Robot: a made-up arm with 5 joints.
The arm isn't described. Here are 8 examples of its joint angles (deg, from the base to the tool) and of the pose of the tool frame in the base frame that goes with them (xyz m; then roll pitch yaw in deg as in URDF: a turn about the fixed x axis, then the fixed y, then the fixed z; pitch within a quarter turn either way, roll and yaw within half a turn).
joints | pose
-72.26 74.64 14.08 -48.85 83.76 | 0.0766 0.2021 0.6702 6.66 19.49 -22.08
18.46 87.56 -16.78 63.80 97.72 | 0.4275 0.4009 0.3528 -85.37 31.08 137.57
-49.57 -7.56 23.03 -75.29 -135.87 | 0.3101 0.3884 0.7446 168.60 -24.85 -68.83
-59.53 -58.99 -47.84 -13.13 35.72 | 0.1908 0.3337 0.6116 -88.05 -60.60 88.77
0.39 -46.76 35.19 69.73 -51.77 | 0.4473 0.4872 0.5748 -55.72 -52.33 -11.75
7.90 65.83 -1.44 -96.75 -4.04 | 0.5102 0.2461 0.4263 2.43 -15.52 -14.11
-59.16 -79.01 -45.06 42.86 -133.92 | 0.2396 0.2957 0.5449 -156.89 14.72 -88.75
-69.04 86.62 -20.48 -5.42 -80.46 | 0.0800 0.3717 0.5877 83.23 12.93 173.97
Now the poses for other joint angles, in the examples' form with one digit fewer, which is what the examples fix.
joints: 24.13 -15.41 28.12 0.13 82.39
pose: 0.591 0.374 0.296 -166.9 45.1 -117.6
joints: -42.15 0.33 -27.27 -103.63 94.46
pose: 0.275 0.437 0.657 -110.1 -13.2 30.6
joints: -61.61 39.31 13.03 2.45 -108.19
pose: 0.101 0.299 0.674 115.4 1.1 -159.7
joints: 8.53 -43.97 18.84 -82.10 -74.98
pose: 0.547 0.487 0.409 83.4 -25.2 22.0
